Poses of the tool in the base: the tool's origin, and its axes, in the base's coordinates. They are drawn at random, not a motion.
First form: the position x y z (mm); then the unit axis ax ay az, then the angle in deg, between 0 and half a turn.
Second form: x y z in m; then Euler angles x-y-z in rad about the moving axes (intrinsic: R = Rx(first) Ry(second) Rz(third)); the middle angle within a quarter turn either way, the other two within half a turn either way. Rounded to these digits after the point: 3 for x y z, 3 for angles.
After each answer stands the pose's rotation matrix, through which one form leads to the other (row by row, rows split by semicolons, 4 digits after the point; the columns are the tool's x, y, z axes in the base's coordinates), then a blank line. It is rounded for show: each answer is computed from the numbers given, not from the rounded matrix.
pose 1, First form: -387, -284, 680, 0.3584, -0.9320, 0.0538, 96.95
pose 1, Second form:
-0.387, -0.284, 0.680, 1.849, -1.128, 1.517
0.0230 -0.4279 -0.9036; -0.3211 0.8528 -0.4120; 0.9468 0.2996 -0.1178

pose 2, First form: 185, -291, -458, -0.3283, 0.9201, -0.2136, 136.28
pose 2, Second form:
0.185, -0.291, -0.458, 2.970, 0.858, 2.535
-0.5370 -0.3728 0.7567; -0.6680 0.7357 -0.1117; -0.5151 -0.5655 -0.6441

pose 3, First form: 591, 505, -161, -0.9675, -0.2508, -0.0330, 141.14
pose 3, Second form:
0.591, 0.505, -0.161, -2.467, -0.101, -0.472
0.8862 0.4523 -0.1006; 0.4109 -0.6668 0.6217; 0.2141 -0.5923 -0.7767

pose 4, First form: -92, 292, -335, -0.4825, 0.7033, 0.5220, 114.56
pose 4, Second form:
-0.092, 0.292, -0.335, -1.602, 0.287, 1.661
-0.0860 -0.9552 0.2831; -0.0056 0.2846 0.9586; -0.9963 0.0809 -0.0299

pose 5, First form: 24, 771, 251, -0.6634, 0.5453, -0.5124, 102.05
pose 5, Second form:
0.024, 0.771, 0.251, -1.235, 1.235, -0.195
0.3232 0.0638 0.9442; -0.9384 0.1507 0.3110; -0.1224 -0.9865 0.1086

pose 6, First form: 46, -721, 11, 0.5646, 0.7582, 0.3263, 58.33
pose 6, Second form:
0.046, -0.721, 0.011, 0.563, 0.822, 0.110
0.6764 -0.0744 0.7328; 0.4810 0.7980 -0.3630; -0.5578 0.5980 0.5756

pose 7, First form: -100, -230, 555, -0.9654, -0.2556, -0.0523, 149.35
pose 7, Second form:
-0.100, -0.230, 0.555, -2.598, -0.036, -0.507
0.8734 0.4857 -0.0364; 0.4323 -0.7388 0.5170; 0.2242 -0.4673 -0.8552

